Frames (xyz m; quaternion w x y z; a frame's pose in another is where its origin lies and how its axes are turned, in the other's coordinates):
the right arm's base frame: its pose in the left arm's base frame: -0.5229 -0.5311 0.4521 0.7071 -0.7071 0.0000 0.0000
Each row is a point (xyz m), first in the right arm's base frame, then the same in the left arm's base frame.
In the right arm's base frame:
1: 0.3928 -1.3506 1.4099
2: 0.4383 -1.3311 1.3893
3: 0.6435 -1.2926 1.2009
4: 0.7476 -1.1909 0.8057
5: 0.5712 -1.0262 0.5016
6: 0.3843 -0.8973 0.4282
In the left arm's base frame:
1: -0.1301 0.8788 1.8027
2: -0.0846 0.8582 1.7832
3: 0.1206 0.6698 1.7447
4: 0.2247 0.2746 1.6430
5: 0.0483 -0.0295 1.4783
6: -0.1386 -0.1029 1.3494

